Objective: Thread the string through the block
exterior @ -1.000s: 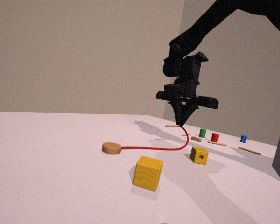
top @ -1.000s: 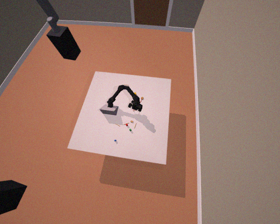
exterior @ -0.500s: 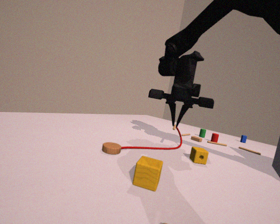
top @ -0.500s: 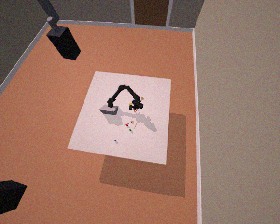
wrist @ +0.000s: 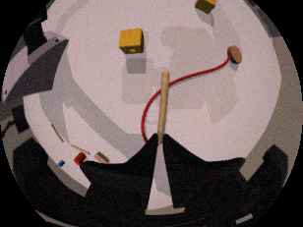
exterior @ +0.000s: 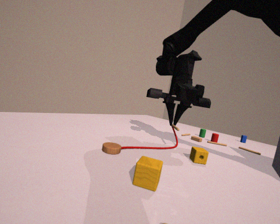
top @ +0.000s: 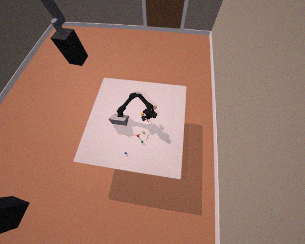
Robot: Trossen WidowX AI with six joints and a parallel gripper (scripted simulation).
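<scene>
Right now the short wooden piece is 3 cm behind my gripper tip, 18 cm to the right of it and 5 cm below it. From my gripper tip the other things lie so: thin wooden stick 1 cm behind, 1 cm to the left; then red peg 8 cm behind, 25 cm to the right, 4 cm below; then round wooden button 3 cm ahead, 22 cm to the left, 5 cm below.
</scene>
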